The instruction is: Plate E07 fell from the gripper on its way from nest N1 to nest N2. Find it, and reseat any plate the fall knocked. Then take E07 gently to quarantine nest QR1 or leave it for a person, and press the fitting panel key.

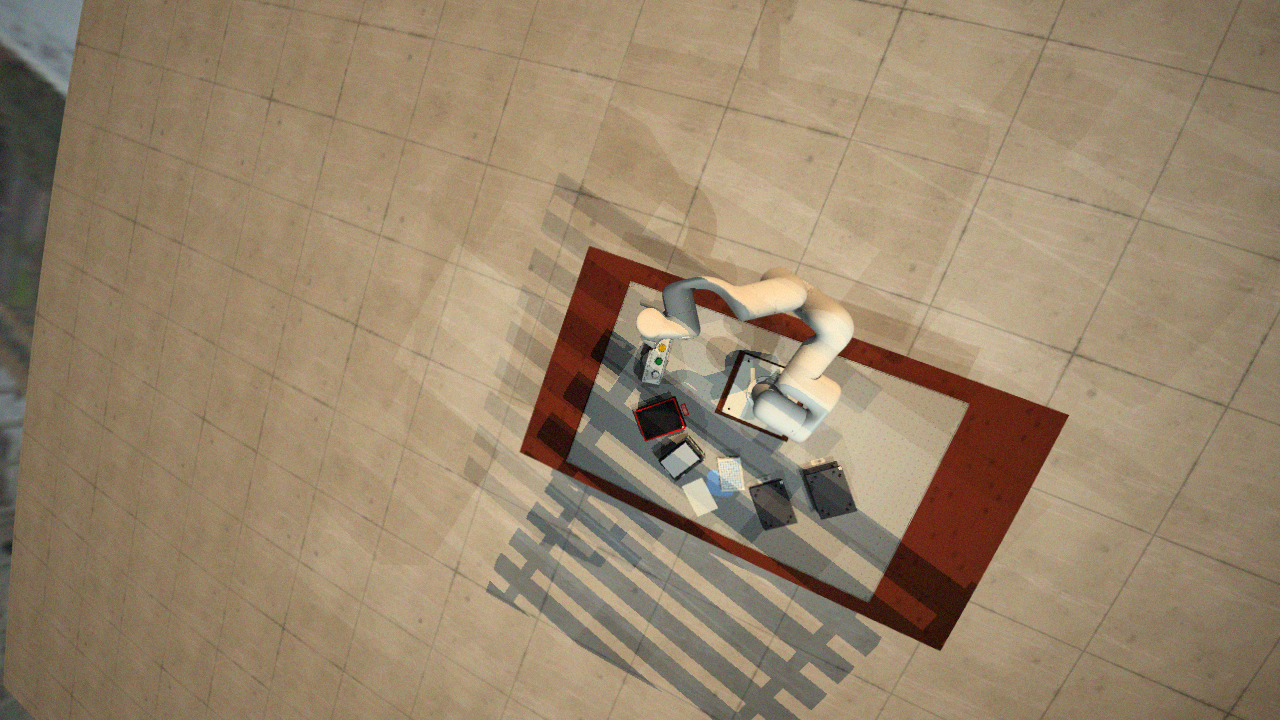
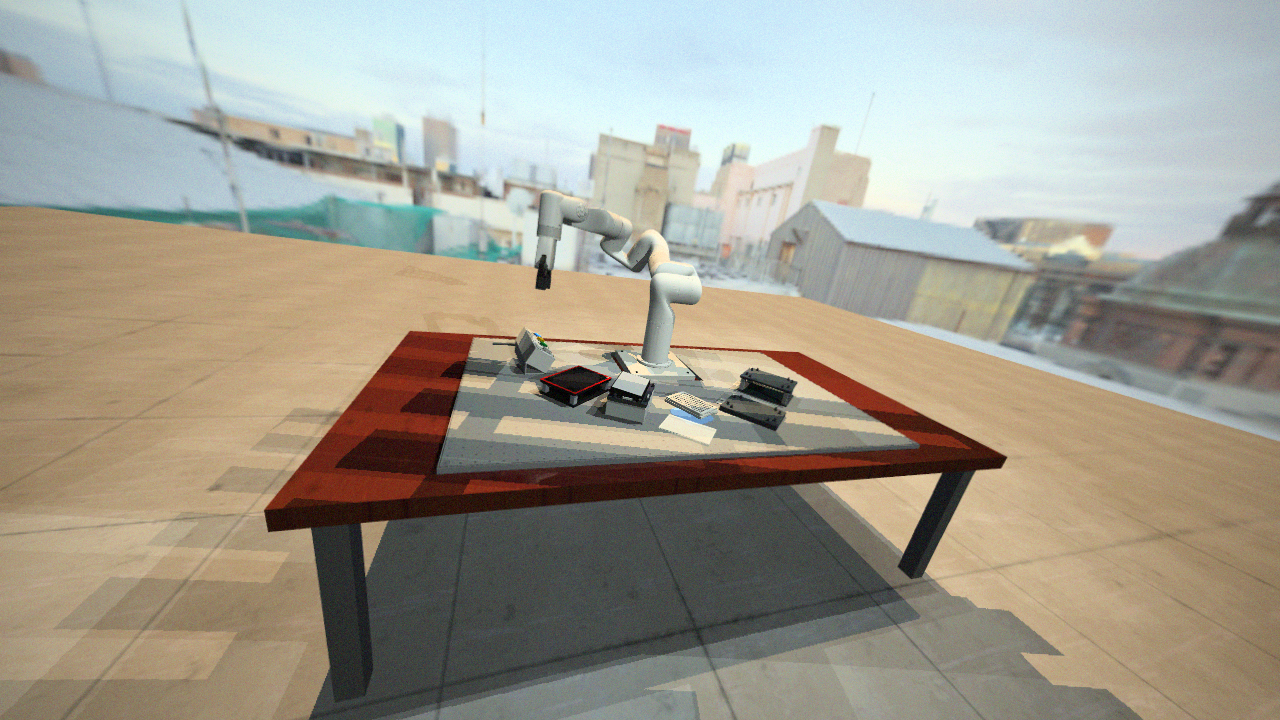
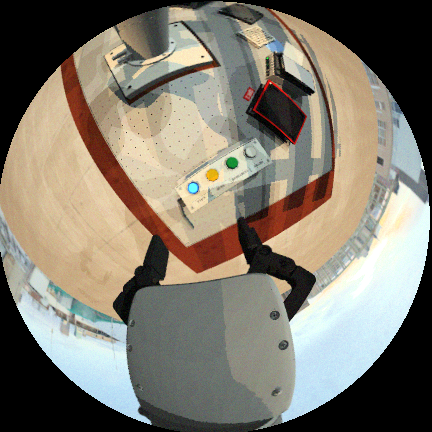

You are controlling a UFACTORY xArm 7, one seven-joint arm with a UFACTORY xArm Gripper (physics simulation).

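Places are measured from the arm's base along level axes (x right, y ahead, z up), in metres.
Where they show: gripper, fingertip midpoint: [image 2: 542, 288] [image 3: 198, 236]; arm's base at its link origin: [image 2: 653, 361].
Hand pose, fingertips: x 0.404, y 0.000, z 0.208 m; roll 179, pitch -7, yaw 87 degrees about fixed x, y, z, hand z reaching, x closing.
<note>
Each offset is from my fingertips to the top centre of the thing. "spot": to the spot under its first point.
My gripper [image 2: 543, 284] [image 3: 198, 236] is open and empty, high above the panel end of the table. The key panel @[dx +0.006, dy +0.082, dz -0.138 m] [image 1: 648, 362] [image 2: 537, 360] [image 3: 202, 181] has blue, yellow, green and white keys; the blue key @[dx +0.008, dy +0.004, dz -0.150 m] [image 3: 193, 188] looks bright. A red-rimmed black nest @[dx -0.138, dy +0.287, dz -0.176 m] [image 1: 660, 418] [image 2: 575, 384] [image 3: 281, 111] with a small red tag @[spot: dx -0.193, dy +0.209, dz -0.220 m] [image 3: 248, 94] shows no plate on it. A pale well plate @[dx -0.465, dy +0.320, dz -0.208 m] [image 1: 729, 474] [image 2: 691, 403] [image 3: 257, 36] lies near two dark nests, one lower @[dx -0.650, dy +0.329, dz -0.198 m] [image 1: 772, 503] [image 2: 752, 410] and one taller @[dx -0.763, dy +0.167, dz -0.159 m] [image 1: 828, 489] [image 2: 768, 383]. Plate and nest names are too small to read.
A white-topped black device @[dx -0.278, dy +0.363, dz -0.145 m] [image 1: 681, 457] [image 2: 629, 386] [image 3: 298, 72] stands between the red-rimmed nest and the well plate. A pale flat sheet @[dx -0.420, dy +0.463, dz -0.214 m] [image 1: 699, 497] [image 2: 687, 428] and a blue patch @[spot: dx -0.451, dy +0.381, dz -0.221 m] [image 1: 718, 484] lie beside the plate. The arm's base plate [image 1: 740, 386] [image 3: 202, 56] stands behind them.
</note>
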